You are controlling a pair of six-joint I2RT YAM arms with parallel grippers.
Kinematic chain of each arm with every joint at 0, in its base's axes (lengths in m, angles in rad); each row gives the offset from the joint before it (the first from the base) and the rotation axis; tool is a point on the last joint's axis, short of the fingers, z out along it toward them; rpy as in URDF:
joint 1: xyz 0 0 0.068 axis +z
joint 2: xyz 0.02 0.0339 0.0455 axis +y
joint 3: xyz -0.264 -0.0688 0 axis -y
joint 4: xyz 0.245 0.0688 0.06 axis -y
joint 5: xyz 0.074 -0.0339 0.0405 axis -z
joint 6: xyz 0.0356 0 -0.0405 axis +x
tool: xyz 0 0 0 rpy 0 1.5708 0
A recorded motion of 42 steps. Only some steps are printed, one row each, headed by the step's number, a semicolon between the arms.
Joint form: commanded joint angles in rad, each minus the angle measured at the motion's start. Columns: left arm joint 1, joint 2, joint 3, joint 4, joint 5, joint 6; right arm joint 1, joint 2, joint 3, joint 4, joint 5, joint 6.
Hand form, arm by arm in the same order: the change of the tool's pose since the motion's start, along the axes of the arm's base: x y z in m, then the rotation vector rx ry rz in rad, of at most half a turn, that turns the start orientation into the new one. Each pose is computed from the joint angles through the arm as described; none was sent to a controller.
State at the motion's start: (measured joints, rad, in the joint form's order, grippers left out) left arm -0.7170 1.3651 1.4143 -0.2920 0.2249 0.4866; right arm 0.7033 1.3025 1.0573 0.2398 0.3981 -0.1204
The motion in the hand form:
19: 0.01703 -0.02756 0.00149 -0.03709 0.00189 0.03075; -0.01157 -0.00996 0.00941 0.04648 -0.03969 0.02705
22: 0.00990 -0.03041 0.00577 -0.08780 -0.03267 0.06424; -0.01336 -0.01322 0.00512 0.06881 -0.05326 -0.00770
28: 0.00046 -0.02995 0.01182 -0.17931 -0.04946 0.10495; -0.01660 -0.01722 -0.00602 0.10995 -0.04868 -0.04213
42: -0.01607 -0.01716 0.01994 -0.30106 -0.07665 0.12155; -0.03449 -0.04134 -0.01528 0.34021 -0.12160 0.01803
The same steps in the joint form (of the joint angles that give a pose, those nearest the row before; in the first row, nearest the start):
19: -0.0335 0.1090 0.0837 0.0572 -0.0561 -0.0434; -0.0038 -0.0610 -0.0287 0.0238 -0.0306 0.0114
22: -0.0598 0.0897 0.0566 0.1280 -0.1134 -0.0664; -0.0045 -0.0729 -0.0624 0.0670 0.0038 0.0197
28: -0.0848 0.0573 0.0169 0.2178 -0.1726 -0.1250; -0.0038 -0.0903 -0.1210 0.1162 0.0402 0.0559
42: -0.0976 -0.0231 -0.0640 0.3300 -0.2012 -0.1853; -0.0408 -0.1994 -0.2835 0.3175 -0.0372 0.2065

